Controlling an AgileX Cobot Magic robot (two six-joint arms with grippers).
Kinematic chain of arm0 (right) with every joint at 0, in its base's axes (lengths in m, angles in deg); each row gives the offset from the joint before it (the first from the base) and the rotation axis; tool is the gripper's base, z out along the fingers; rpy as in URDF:
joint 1: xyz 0 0 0.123 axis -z
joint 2: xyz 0 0 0 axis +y
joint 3: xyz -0.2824 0 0.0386 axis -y
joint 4: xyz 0.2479 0 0.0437 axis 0.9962 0 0.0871
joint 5: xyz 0 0 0 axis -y
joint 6: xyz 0.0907 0 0.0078 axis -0.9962 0 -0.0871
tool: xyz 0 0 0 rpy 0 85 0
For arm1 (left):
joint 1: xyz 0 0 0.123 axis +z
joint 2: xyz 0 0 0 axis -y
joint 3: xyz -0.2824 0 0.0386 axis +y
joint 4: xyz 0.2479 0 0.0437 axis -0.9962 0 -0.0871
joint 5: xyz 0 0 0 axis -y
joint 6: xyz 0.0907 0 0.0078 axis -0.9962 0 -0.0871
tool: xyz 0 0 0 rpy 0 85 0
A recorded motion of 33 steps. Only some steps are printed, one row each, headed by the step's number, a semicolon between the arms.
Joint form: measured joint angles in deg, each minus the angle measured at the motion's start. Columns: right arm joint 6, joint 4, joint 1, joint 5, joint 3, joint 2; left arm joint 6, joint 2, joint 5, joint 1, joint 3, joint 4.
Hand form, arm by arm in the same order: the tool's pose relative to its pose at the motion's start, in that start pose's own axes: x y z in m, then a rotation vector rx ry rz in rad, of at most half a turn. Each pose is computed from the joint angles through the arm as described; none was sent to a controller.
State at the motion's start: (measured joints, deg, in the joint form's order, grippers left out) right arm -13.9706 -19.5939 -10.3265 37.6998 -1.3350 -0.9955; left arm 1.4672 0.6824 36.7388 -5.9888 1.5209 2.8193
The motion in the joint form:
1: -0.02 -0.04 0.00 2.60 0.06 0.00; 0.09 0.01 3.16 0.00 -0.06 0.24
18: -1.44 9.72 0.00 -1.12 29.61 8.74; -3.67 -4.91 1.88 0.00 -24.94 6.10
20: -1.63 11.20 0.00 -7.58 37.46 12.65; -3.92 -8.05 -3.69 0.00 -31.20 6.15
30: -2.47 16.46 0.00 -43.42 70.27 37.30; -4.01 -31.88 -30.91 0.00 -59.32 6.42
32: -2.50 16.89 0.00 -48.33 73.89 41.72; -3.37 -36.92 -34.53 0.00 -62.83 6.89
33: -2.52 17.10 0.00 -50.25 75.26 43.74; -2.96 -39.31 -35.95 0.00 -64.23 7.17
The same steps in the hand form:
1: -0.0043 0.0010 0.0000 -0.0114 -0.0450 -0.0004; -0.0054 0.0001 0.0000 -0.0011 -0.0564 -0.0049
18: -0.1438 -0.0262 0.0586 0.0849 -0.3668 0.1025; -0.1303 -0.0037 0.0446 -0.0386 -0.3803 -0.0421
20: -0.1675 -0.0338 0.0781 0.1135 -0.3290 0.1289; -0.1492 -0.0065 0.0611 -0.0294 -0.3374 -0.0426
30: -0.1961 -0.0665 0.1953 0.2267 0.1314 0.2772; -0.1761 -0.0179 0.1772 0.0075 0.0622 -0.0496
32: -0.1847 -0.0706 0.2150 0.2403 0.2294 0.2943; -0.1645 -0.0187 0.2006 0.0077 0.1520 -0.0682
33: -0.1778 -0.0723 0.2238 0.2459 0.2736 0.3023; -0.1573 -0.0190 0.2113 0.0063 0.1939 -0.0799

